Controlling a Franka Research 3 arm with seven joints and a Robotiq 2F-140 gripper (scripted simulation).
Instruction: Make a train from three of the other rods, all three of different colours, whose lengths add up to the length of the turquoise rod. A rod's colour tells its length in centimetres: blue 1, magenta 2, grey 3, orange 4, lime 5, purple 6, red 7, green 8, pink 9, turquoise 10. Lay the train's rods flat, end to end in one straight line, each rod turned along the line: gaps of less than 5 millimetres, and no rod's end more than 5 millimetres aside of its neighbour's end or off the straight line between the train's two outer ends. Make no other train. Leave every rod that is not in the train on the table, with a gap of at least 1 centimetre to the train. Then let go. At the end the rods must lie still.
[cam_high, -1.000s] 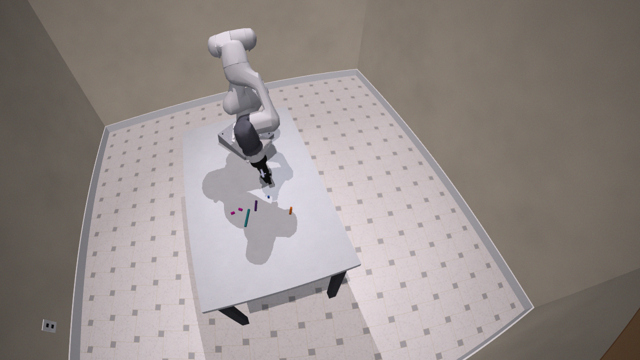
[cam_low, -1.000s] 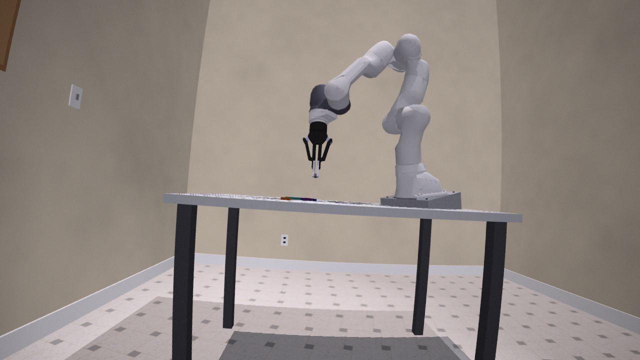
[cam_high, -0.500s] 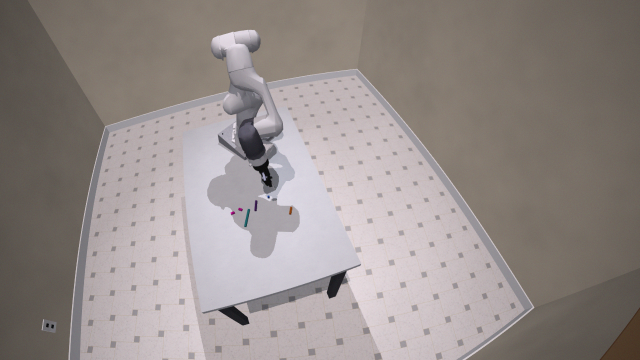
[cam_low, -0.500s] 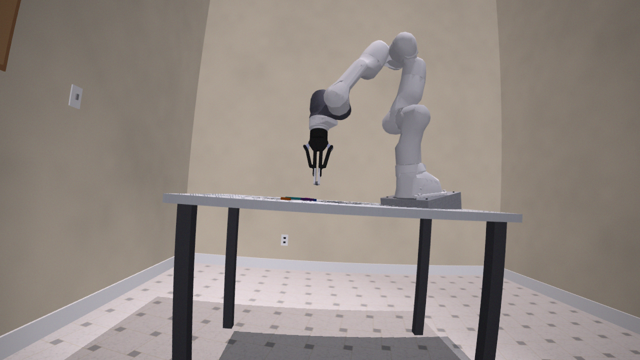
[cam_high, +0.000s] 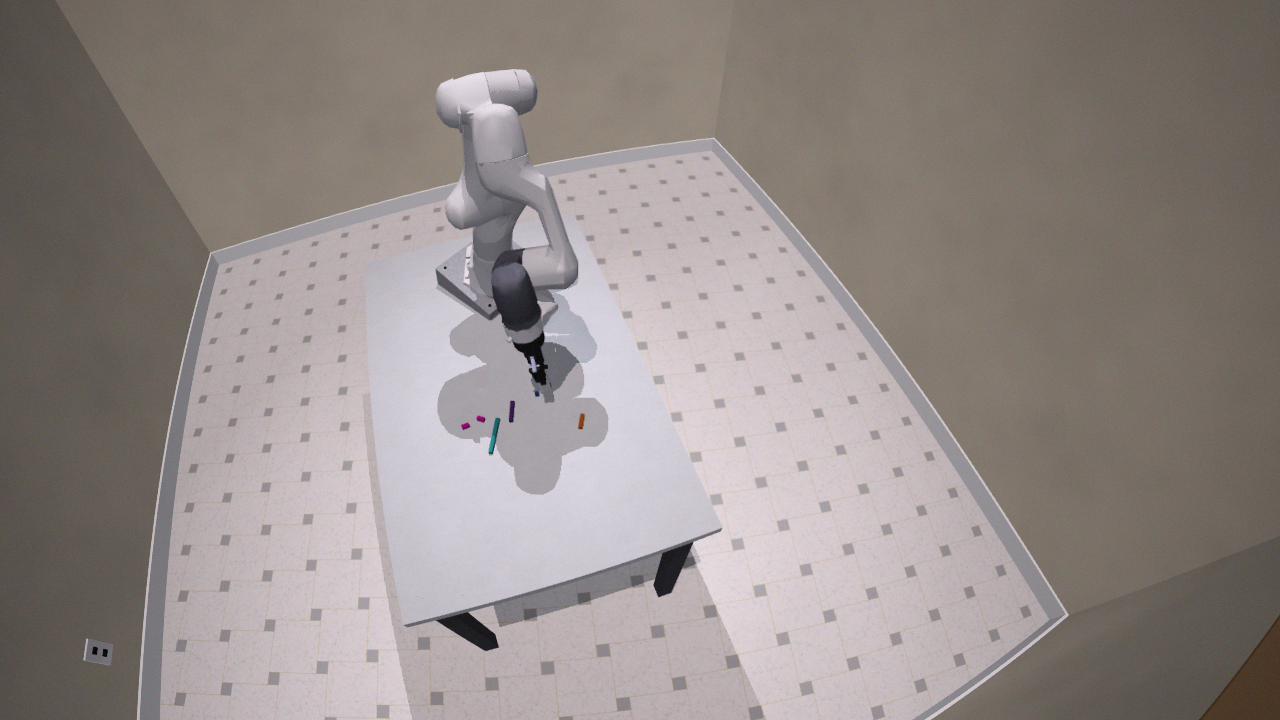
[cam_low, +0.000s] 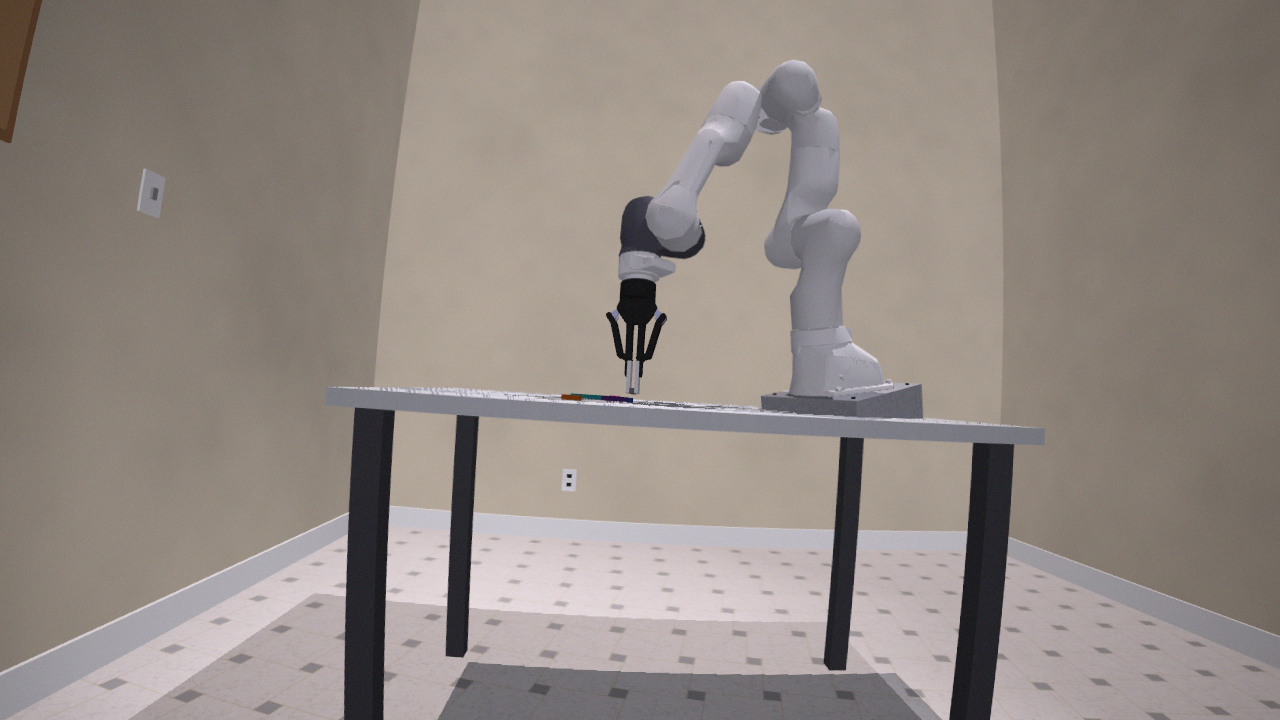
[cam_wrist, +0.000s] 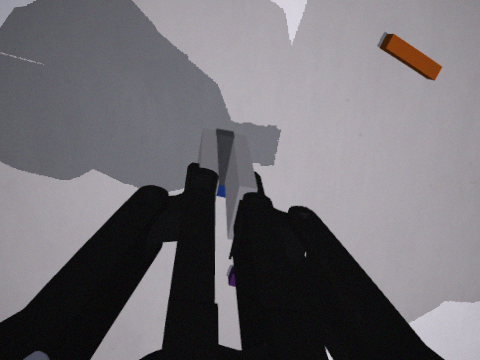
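Right now my hand is 5 cm above the blue rod and 2 cm to the left of it. Also, from my hand: orange rod: 12 cm ahead, 7 cm to the left, 5 cm below; then grey rod: 3 cm below; then purple rod: 10 cm to the right, 5 cm below, 4 cm ahead.
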